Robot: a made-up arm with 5 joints.
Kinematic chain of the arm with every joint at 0, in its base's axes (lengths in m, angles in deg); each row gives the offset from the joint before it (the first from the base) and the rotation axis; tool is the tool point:
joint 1: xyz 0 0 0.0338 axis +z
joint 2: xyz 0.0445 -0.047 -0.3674 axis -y
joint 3: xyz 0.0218 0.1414 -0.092 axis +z
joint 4: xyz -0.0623 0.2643 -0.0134 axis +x
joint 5: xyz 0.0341 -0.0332 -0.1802 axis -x
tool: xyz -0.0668 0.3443 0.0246
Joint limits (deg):
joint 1: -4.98..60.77
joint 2: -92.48..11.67
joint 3: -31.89..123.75
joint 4: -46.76..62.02
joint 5: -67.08..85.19
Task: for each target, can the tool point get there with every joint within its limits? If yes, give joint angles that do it. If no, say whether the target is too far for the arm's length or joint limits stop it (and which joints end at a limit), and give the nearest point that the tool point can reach.
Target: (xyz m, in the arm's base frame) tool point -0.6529 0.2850 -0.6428
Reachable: yes | joints 39.62 -17.60 18.10 14.10 38.01
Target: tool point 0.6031 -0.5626 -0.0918
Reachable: no: joint limits stop it (at a limit: joint 1, joint 3, joint 4) | nearest point 0.1755 -0.4799 0.0454 | short by 0.457 m
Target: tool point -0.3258 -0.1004 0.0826
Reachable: yes | joints 54.37 -77.48 66.54 -25.48 -27.32
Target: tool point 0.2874 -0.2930 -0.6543
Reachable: no: joint limits stop it (at a limit: joint 1, joint 2, joint 3) | nearest point 0.1131 -0.3051 -0.6741 | short by 0.176 m
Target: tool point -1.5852 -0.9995 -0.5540
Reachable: no: too far | nearest point -0.7065 -0.3671 -0.4261 | short by 1.090 m
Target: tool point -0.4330 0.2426 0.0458
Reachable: yes | joints 5.14 -71.86 60.60 -8.71 1.16
